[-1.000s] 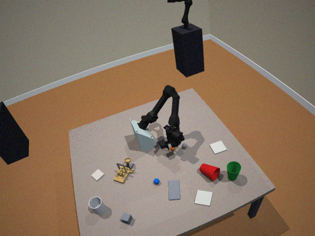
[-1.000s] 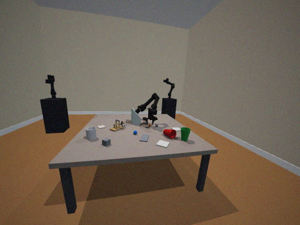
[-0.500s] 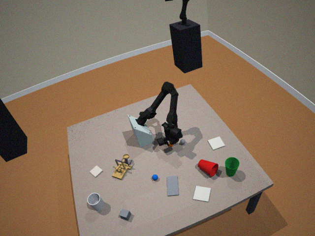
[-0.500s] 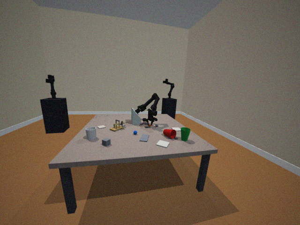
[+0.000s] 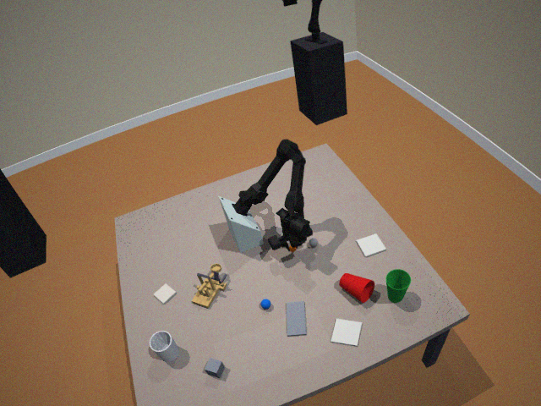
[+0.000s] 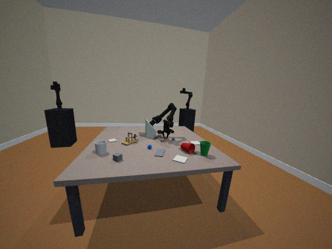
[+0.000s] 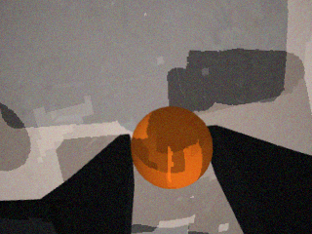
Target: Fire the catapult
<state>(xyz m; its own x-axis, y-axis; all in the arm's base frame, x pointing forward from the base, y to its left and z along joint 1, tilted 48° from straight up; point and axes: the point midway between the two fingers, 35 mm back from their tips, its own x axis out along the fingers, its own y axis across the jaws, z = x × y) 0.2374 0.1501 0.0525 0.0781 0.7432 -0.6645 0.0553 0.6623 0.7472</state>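
The wooden catapult lies 37 cm to the right of my gripper tip and 3 cm above it. The rest, counted from my gripper tip: blue ball: 22 cm to the right, 20 cm ahead; orange ball: 1 cm above; grey ball: 10 cm to the left, 1 cm ahead.
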